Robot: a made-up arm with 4 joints.
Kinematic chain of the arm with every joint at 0, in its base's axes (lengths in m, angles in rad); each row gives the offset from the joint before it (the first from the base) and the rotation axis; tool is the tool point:
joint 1: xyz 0 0 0.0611 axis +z
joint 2: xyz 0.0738 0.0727 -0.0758 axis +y
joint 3: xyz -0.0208 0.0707 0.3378 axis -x
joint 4: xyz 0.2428 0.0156 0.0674 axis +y
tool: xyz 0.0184 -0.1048 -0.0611
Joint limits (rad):
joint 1: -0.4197..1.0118
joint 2: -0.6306..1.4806
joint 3: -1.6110..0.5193
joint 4: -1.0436..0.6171
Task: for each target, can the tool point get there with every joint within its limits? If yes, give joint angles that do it. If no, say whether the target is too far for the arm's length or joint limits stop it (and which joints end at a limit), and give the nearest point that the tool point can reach.
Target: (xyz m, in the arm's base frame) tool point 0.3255 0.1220 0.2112
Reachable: yes | joints 0.1222 0.1983 -0.8491 0.4100
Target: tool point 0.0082 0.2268 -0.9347
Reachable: no: too far | nearest point 0.1028 0.3425 -0.2754 | short by 0.676 m
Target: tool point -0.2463 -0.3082 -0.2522
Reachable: no: joint limits stop it (at a limit: joint 1, joint 2, joint 4) | nearest point 0.3598 -0.0832 -0.2738 | short by 0.647 m
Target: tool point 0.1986 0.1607 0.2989
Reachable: yes | joints 0.2074 -0.3069 -1.3365 -0.0132
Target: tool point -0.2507 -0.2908 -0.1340
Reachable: no: joint limits stop it (at a limit: joint 1, joint 2, joint 4) | nearest point -0.0423 0.1261 0.3127 | short by 0.646 m
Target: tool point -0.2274 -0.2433 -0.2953
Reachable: no: joint limits stop it (at a limit: joint 1, joint 2, joint 4) | nearest point 0.3572 -0.0754 -0.2743 | short by 0.609 m
